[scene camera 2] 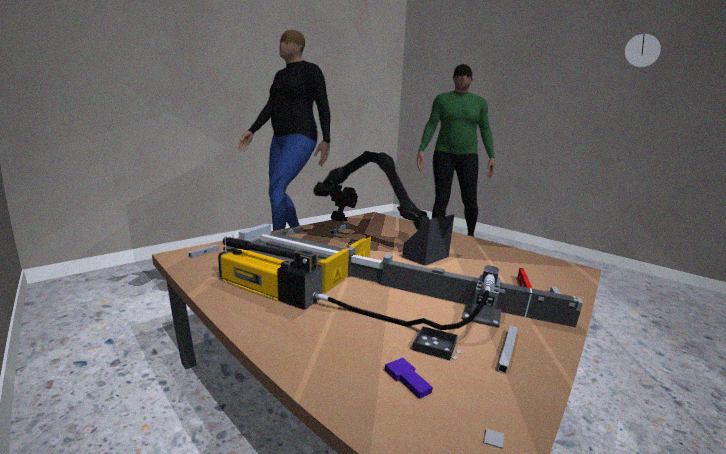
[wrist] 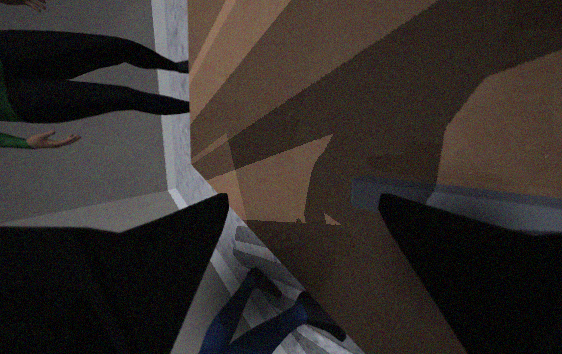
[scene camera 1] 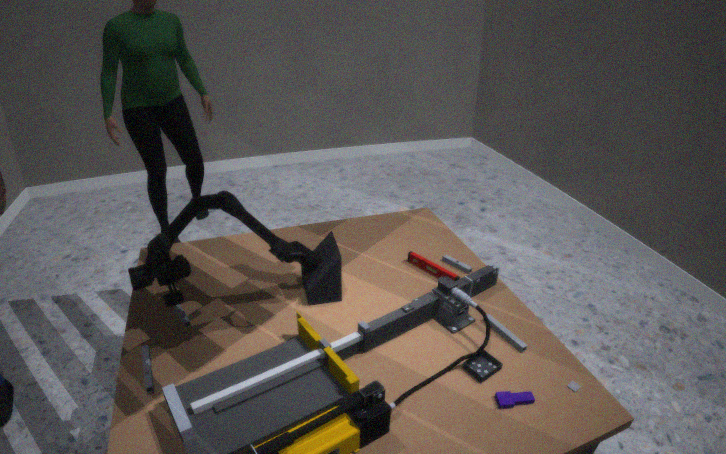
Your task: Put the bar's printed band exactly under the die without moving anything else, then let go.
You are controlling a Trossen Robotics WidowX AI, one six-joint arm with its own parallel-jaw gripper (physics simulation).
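Places are measured from the arm's base along level axes (x ahead, y left, z up), in centimetres.
Pixels of known places: gripper, fingertip midpoint: (scene camera 2: 349, 213) (wrist: 303, 200); arm's base, origin of the base link: (scene camera 2: 427, 231) (scene camera 1: 314, 262).
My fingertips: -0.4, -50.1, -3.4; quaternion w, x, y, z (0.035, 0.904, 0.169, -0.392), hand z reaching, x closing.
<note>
Ahead of a thing's pixels: the offset from my fingertips to its top centre, as dx, dy, dz. "spot": to the spot under its first point.
My gripper (scene camera 1: 172, 296) (scene camera 2: 338, 216) (wrist: 303, 200) is open and empty, pointing down above the table's far left part. A short grey bar @(+8.5, +3.8, -4.7) (scene camera 1: 183, 314) (scene camera 2: 341, 228) (wrist: 480, 200) lies on the table near it; in the wrist view it runs partly behind the right finger. A long pale bar @(spot: +46.4, +33.3, +0.2) (scene camera 1: 267, 377) (scene camera 2: 299, 244) lies along the dark bed and passes the yellow fence towards the dark rail @(spot: +29.7, +71.6, +0.1) (scene camera 1: 398, 319) (scene camera 2: 417, 279). A dark head with a cable (scene camera 1: 449, 300) (scene camera 2: 488, 286), perhaps holding the die, stands on the rail. I cannot make out a printed band or the die itself.
A yellow machine @(spot: +66.6, +45.7, +1.7) (scene camera 1: 326, 434) (scene camera 2: 248, 274) stands beside the bed. Another grey bar (scene camera 1: 147, 367) (scene camera 2: 203, 251) lies at the table's side. Beyond are a red piece @(-0.5, +92.9, -2.7) (scene camera 1: 431, 266) (scene camera 2: 524, 278), a small tray @(spot: +50.0, +95.4, -4.7) (scene camera 1: 497, 367) (scene camera 2: 433, 352) and a purple block @(+60.9, +96.0, -5.2) (scene camera 1: 513, 398) (scene camera 2: 409, 377).
</note>
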